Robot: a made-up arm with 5 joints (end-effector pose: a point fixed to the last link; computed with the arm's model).
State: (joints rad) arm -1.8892 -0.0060 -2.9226 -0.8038 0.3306
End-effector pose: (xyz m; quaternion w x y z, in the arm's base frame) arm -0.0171 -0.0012 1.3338 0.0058 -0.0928 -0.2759 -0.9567
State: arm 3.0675 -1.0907 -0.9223 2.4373 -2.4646
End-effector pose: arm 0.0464 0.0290 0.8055 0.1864 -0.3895 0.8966 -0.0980
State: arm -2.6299 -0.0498 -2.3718 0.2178 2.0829
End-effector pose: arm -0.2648 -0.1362 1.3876 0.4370 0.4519 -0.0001 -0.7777
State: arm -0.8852 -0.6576 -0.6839 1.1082 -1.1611
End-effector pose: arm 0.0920 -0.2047 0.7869 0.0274 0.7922 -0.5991 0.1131
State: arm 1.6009 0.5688 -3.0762 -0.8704 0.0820
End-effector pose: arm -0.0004 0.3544 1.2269 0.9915 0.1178 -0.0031 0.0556
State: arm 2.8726 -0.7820 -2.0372 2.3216 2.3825
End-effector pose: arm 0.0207 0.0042 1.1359 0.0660 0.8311 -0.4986 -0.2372
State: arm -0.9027 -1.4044 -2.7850 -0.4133 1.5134
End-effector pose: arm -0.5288 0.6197 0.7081 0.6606 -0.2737 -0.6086 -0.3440
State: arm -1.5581 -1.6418 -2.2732 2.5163 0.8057
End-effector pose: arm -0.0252 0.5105 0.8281 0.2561 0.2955 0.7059 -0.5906
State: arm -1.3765 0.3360 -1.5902 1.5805 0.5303
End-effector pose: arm 0.0912 -0.5841 0.7153 0.0576 -0.1650 -0.9728 -0.1519
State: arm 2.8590 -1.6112 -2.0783 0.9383 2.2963
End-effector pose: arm 0.6465 -0.1796 0.9818 0.2155 0.1698 -0.0937 -0.9571
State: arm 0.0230 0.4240 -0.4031 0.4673 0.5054
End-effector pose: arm 0.3090 -0.0237 0.4507 0.2096 0.5024 -0.8302 -0.1203
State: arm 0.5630 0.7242 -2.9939 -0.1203 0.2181
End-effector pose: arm 0.5173 0.2940 1.1736 0.8586 -0.3002 0.2111 -0.3578
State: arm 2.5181 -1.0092 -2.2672 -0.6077 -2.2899
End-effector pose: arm 0.4670 -0.2958 1.1518 0.7297 -0.0173 0.3624 -0.5796
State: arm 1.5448 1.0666 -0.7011 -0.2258 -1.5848
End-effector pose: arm 0.0517 0.4152 0.2454 0.0484 0.7096 0.7011 -0.0503
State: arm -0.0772 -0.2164 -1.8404 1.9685 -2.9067
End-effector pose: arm 0.3511 -0.0926 1.0335 0.0287 0.8076 0.5880 0.0336
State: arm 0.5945 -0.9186 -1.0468 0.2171 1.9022
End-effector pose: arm 0.0687 0.0093 1.1343 0.6863 -0.0842 0.6361 0.3425
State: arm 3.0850 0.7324 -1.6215 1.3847 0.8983
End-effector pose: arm -0.6561 0.0299 0.4896 0.0874 0.9238 0.2938 0.2292
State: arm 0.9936 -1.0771 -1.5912 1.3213 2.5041
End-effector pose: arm -0.0275 -0.1065 1.1695 0.3560 -0.0236 0.7813 0.5122
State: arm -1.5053 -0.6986 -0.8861 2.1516 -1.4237
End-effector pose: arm -0.0470 -0.1079 0.8086 0.1757 -0.6506 0.7060 0.2176
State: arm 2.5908 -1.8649 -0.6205 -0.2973 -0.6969
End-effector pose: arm 0.2652 -0.1471 0.8708 0.9711 -0.1167 -0.1351 0.1583
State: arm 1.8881 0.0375 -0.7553 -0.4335 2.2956
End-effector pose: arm -0.1362 0.4619 0.8168 0.1422 -0.4609 0.7009 0.5255
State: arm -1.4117 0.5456 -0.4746 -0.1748 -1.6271
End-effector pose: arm 0.0123 -0.4436 0.4493 0.0347 0.7780 -0.6262 0.0385
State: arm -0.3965 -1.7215 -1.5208 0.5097 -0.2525
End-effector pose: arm -0.4934 0.1598 0.9742 0.4355 -0.1329 0.1536 -0.8770
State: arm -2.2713 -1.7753 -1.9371 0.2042 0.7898
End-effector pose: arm 0.4707 0.5664 0.8299 0.0439 -0.1236 -0.1340 -0.9823
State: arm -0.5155 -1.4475 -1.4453 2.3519 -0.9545
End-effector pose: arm -0.2422 0.0719 0.8860 0.0135 -0.8134 0.5167 -0.2668
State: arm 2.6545 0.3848 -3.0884 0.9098 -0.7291
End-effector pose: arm -0.4002 0.2276 1.2950 0.7691 -0.3848 -0.4913 0.1378
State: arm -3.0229 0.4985 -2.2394 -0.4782 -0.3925
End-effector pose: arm -0.6535 -0.0685 1.0991 0.7137 -0.2249 -0.3841 0.5409
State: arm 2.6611 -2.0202 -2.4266 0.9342 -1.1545
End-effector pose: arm 0.7498 -0.3660 0.5367 0.9823 0.0800 0.1662 -0.0315
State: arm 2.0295 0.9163 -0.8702 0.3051 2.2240
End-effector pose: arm -0.2066 0.4439 0.2785 0.0397 0.6253 -0.7605 0.1701
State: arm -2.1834 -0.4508 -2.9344 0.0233 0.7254
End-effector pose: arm 0.1702 0.2545 1.3489 0.0560 -0.0682 -0.0862 -0.9924
